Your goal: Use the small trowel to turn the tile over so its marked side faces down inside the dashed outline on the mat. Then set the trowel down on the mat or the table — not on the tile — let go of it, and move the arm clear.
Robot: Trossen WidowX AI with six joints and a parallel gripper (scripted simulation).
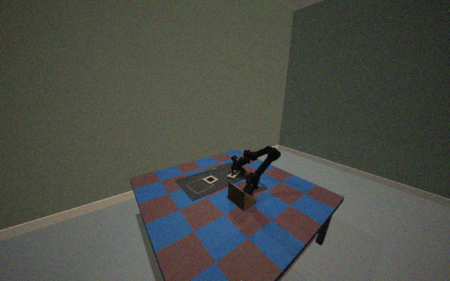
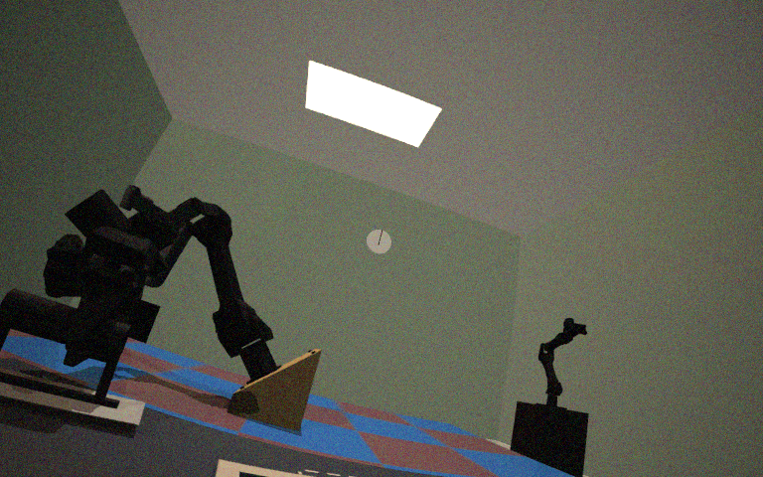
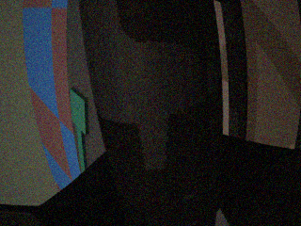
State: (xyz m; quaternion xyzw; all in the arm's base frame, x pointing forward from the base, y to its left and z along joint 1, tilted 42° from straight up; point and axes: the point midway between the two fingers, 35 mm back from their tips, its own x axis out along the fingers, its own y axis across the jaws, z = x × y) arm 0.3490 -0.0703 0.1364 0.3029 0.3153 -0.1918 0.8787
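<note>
The dark mat is 17 cm to the left of my gripper tip, 8 cm below it and 2 cm ahead of it. From my gripper tip the other things lie so: tile 23 cm to the left, 6 cm below, 1 cm ahead; then thin green stick 16 cm to the left, 16 cm ahead, 6 cm below.
</note>
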